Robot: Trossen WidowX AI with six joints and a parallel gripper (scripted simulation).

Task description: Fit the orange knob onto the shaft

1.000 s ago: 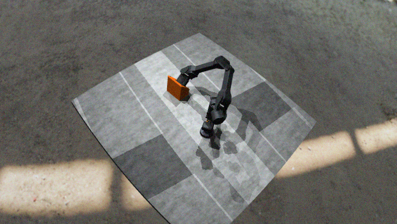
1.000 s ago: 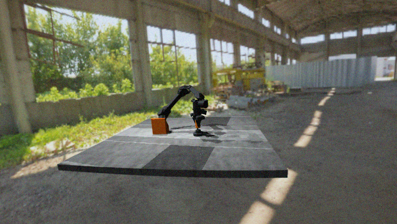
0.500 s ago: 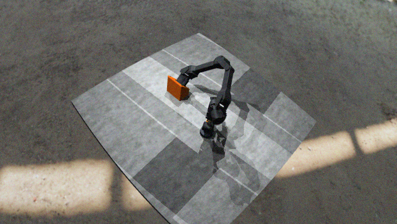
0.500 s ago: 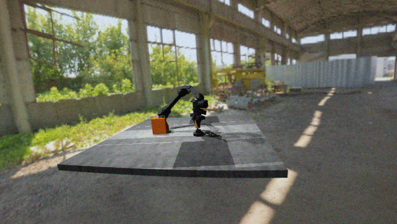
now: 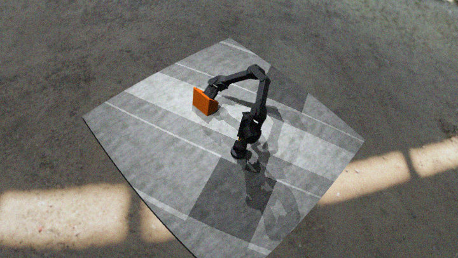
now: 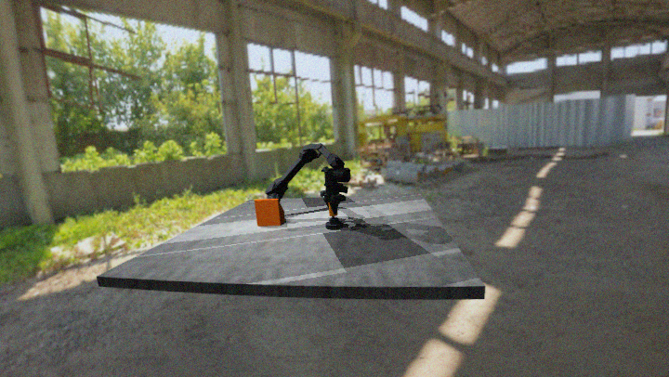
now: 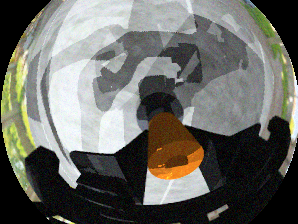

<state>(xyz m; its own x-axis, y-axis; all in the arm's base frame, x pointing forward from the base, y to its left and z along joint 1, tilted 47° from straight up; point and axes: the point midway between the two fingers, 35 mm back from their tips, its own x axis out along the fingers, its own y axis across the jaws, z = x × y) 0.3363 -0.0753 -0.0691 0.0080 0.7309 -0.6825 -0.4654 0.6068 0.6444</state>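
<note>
Now: gripper tip 20 mm below the orange knob. The rest, counted from my gripper tip: dark round pedestal: 40 mm below.
</note>
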